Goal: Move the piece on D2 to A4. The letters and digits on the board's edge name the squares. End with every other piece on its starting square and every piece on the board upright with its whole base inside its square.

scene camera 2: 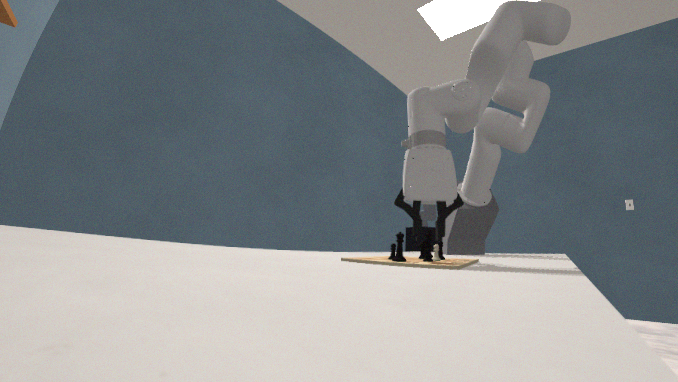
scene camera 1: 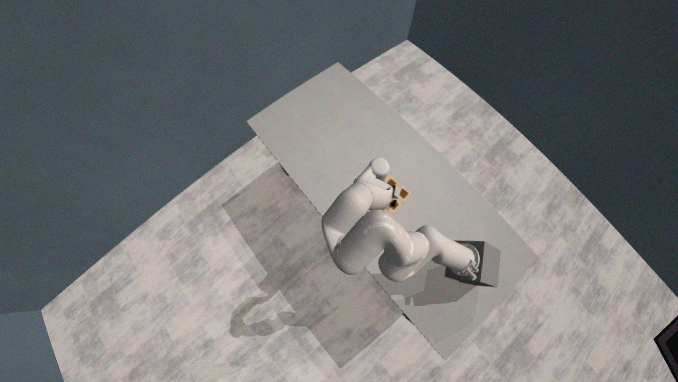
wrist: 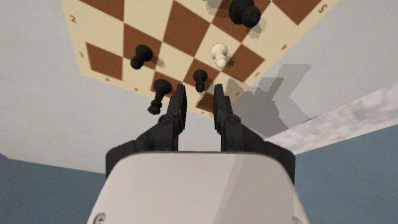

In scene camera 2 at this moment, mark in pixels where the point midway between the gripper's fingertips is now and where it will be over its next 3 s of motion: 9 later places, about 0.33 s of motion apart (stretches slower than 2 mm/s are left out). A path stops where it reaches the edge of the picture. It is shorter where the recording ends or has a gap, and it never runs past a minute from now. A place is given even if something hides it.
The gripper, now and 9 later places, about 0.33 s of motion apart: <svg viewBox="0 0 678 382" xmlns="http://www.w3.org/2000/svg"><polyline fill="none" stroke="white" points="428,241 428,244 428,252 428,257 427,258 428,240 428,214 429,205 416,208 398,210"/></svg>
